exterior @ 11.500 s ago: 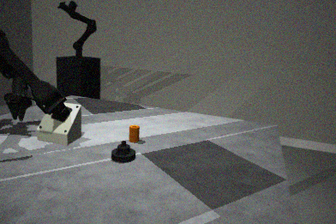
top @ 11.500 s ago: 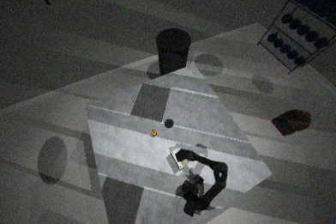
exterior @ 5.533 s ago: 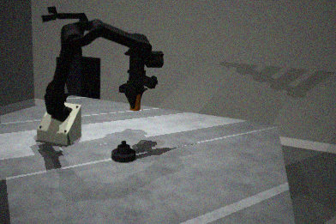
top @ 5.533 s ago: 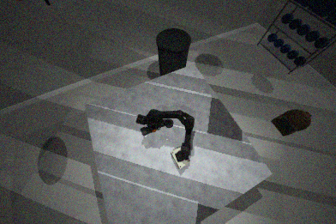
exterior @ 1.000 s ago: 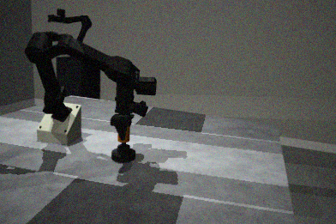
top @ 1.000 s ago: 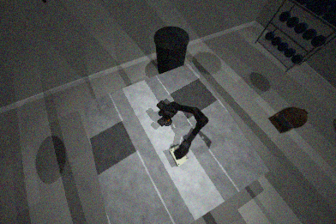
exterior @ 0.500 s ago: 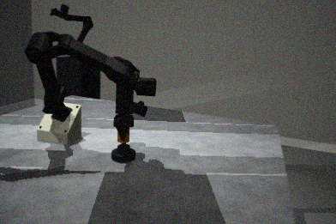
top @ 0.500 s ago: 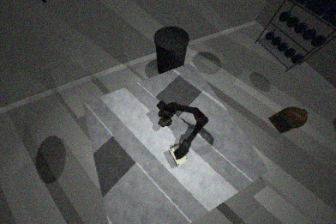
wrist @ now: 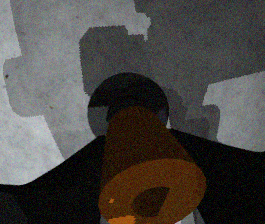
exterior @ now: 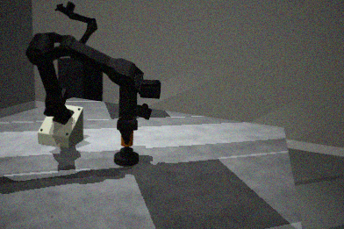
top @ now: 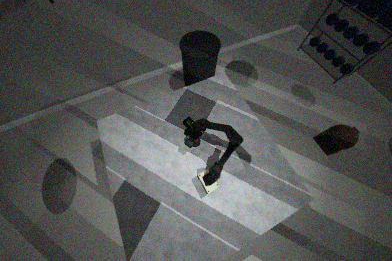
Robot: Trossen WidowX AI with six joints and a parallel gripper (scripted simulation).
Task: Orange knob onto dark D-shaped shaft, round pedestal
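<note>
Now: the orange knob 20 mm above my gripper tip. Round my gripper tip: round pedestal: 40 mm below.
</note>
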